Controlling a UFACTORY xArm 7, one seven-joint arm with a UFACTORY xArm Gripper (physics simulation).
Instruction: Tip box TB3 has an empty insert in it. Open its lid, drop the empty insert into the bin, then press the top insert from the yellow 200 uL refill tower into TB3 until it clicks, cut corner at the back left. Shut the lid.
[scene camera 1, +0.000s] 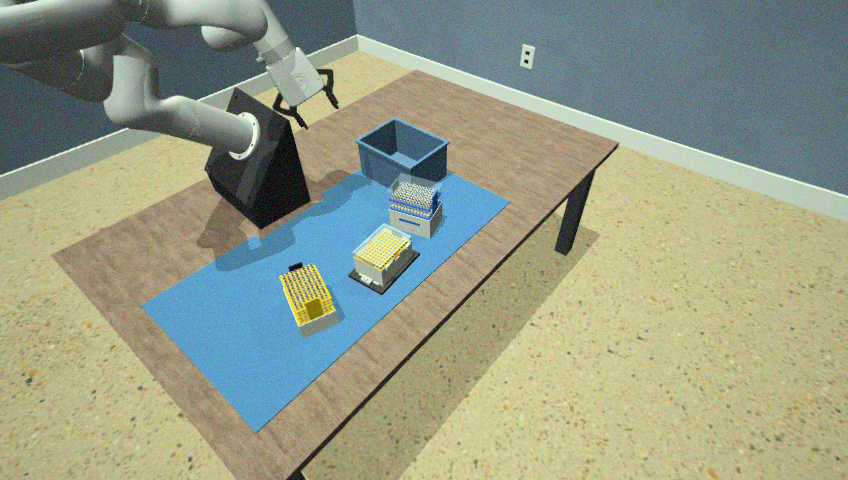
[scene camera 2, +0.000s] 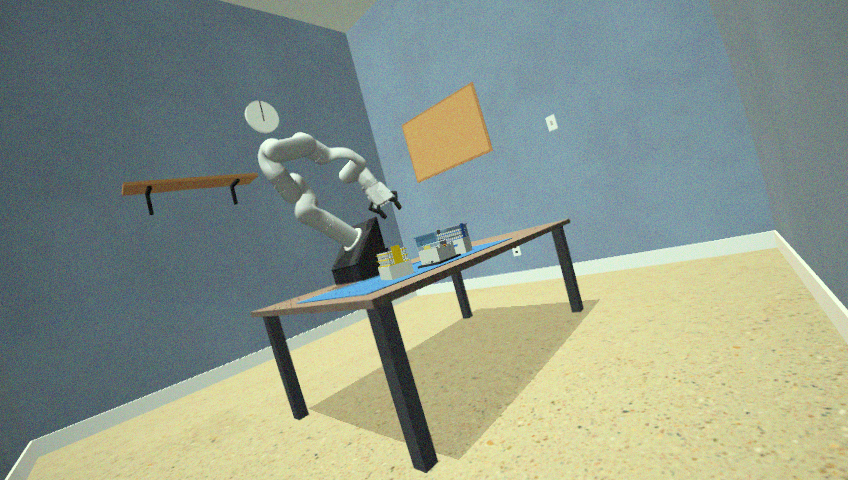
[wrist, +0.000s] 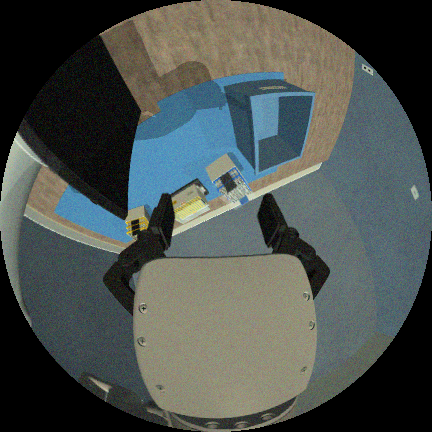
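Tip box TB3 (scene camera 1: 382, 255) (scene camera 2: 436, 253) (wrist: 190, 202) stands on a dark base plate, with a clear lid shut over a yellow insert. The yellow refill tower (scene camera 1: 308, 297) (scene camera 2: 395, 265) (wrist: 137, 221) stands to its left in scene camera 1, with stacked yellow inserts on a pale base. The blue bin (scene camera 1: 402, 151) (wrist: 272, 127) stands behind, open at the top; its inside floor shows no insert in scene camera 1. My gripper (scene camera 1: 323, 117) (scene camera 2: 391, 212) (wrist: 217, 203) is open and empty, high above the table beside the bin. The label on the tip box cannot be read.
A second tower (scene camera 1: 414, 208) (scene camera 2: 459, 237) (wrist: 228, 180) with blue inserts and a clear cover stands between the tip box and the bin. A blue mat (scene camera 1: 238, 356) lies under the boxes on the wooden table (scene camera 1: 523, 127). The black arm mount (scene camera 1: 261, 178) stands at the table's back edge.
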